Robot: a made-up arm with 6 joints.
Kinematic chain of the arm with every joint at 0, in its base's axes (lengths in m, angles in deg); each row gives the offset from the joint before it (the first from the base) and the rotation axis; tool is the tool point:
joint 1: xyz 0 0 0.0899 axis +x
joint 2: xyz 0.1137 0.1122 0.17 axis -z
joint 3: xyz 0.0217 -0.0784 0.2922 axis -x
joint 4: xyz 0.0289 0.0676 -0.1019 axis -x
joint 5: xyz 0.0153 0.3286 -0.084 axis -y
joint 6: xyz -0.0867 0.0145 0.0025 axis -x
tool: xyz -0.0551 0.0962 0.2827
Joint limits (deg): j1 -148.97..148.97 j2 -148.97..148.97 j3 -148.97..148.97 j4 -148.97..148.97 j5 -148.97..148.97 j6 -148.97..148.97
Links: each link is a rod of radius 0.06 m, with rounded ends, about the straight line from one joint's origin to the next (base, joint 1, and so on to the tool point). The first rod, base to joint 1, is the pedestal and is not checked.
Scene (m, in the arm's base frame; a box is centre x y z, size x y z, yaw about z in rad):
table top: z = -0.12
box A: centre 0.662 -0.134 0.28 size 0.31 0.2 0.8 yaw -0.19
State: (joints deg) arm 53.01 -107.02 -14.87 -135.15 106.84 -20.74
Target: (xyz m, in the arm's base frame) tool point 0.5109 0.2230 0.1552
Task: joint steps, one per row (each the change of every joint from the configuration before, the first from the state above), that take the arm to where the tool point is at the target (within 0.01 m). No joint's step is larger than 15 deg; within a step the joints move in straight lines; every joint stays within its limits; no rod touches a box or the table.
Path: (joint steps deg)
1: -10.25 -2.21 -8.22 -0.22 2.15 12.57
2: -10.26 -2.21 -8.22 -0.22 2.16 12.57
3: -10.25 -2.22 -8.22 -0.22 2.15 12.57
4: -10.26 -2.21 -8.22 -0.22 2.16 12.56
5: -3.40 -1.08 -14.13 -3.23 -4.76 0.78
6: -3.41 -1.08 -14.14 -3.24 -4.75 0.78
7: -3.40 -1.08 -14.13 -3.23 -4.75 0.77
8: -3.40 -1.08 -14.14 -3.24 -4.76 0.78

